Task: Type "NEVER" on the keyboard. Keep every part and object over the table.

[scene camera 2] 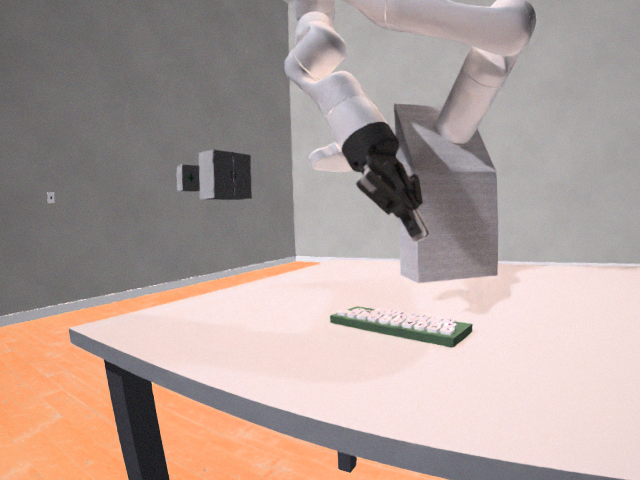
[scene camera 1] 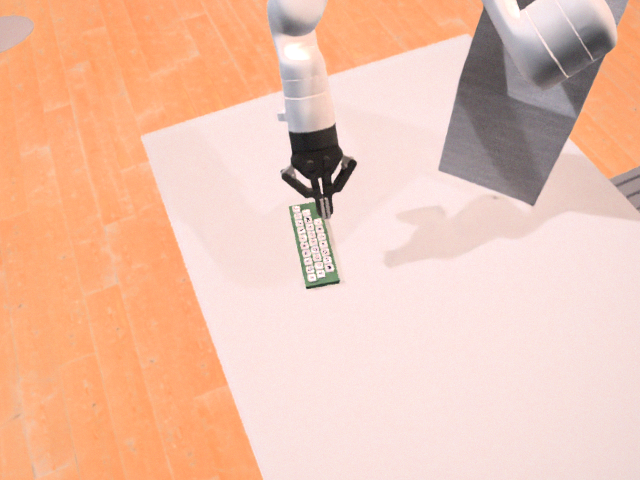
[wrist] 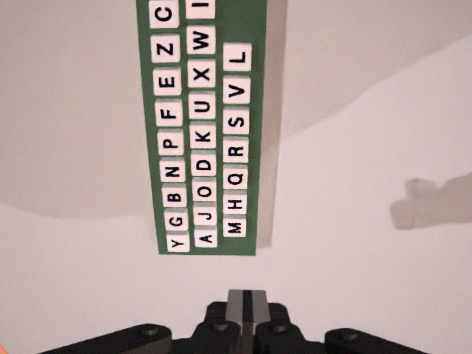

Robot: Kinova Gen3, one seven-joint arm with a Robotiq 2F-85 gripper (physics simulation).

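Seen in the pictures: gripper, between the fingertips: (scene camera 2: 422, 238) (scene camera 1: 326, 217) (wrist: 246, 314); arm's base, origin of its link: (scene camera 2: 453, 129).
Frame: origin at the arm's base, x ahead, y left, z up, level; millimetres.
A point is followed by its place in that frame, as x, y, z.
Observation:
The green keyboard (scene camera 1: 323, 283) @(383, 269, -332) (scene camera 2: 392, 332) @(431, 197, -338) (wrist: 243, 20) @(396, 121, -332) with white letter keys lies flat on the table. In the wrist view the N key (wrist: 172, 171) @(415, 209, -326) and E key (wrist: 167, 82) @(425, 158, -327) are in the left row. The V key (wrist: 237, 91) @(391, 155, -326) and R key (wrist: 236, 150) @(383, 188, -326) are in the right row. The upper end of the keyboard is cut off in that view. My gripper (scene camera 1: 324, 215) @(377, 200, -226) (scene camera 2: 421, 238) @(377, 200, -226) (wrist: 246, 314) @(377, 200, -226) is shut and empty. It hangs well above the table, high over the keyboard and clear of the keys. In the wrist view its tips show below the Y-A-M end.
The white table (scene camera 1: 413, 361) @(233, 410, -344) (scene camera 2: 232, 356) @(612, 129, -344) has its left edge beyond the keyboard in scene camera 1, with orange floor past it. The grey robot pedestal (scene camera 1: 496, 134) @(69, 38, -197) (scene camera 2: 454, 222) @(69, 38, -219) stands behind and to the right of the keyboard. The arm's shadow falls on the table.

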